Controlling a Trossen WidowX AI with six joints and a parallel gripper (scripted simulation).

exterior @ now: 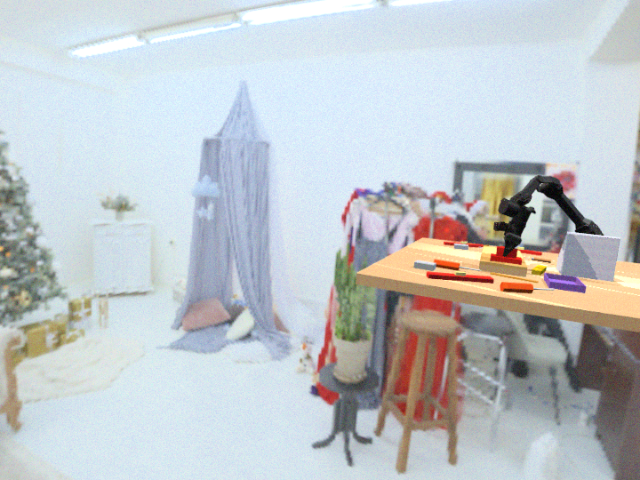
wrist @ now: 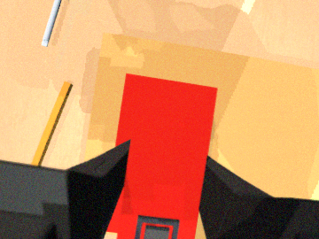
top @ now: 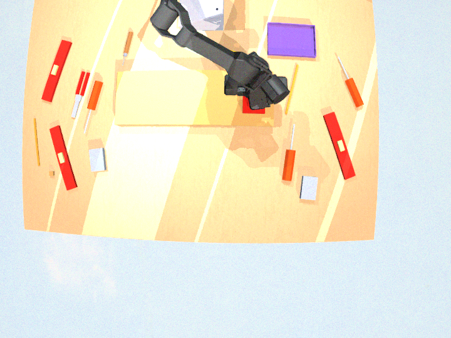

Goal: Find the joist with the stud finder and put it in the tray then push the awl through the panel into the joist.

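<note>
The purple tray lies 21 cm behind my gripper tip, 14 cm to the left of it and 5 cm below it. Also, from my gripper tip: red stud finder 2 cm behind, 2 cm above; then yellow block 16 cm behind, 9 cm to the right, 6 cm below; then awl 43 cm to the right, 19 cm behind, 6 cm below.
</note>
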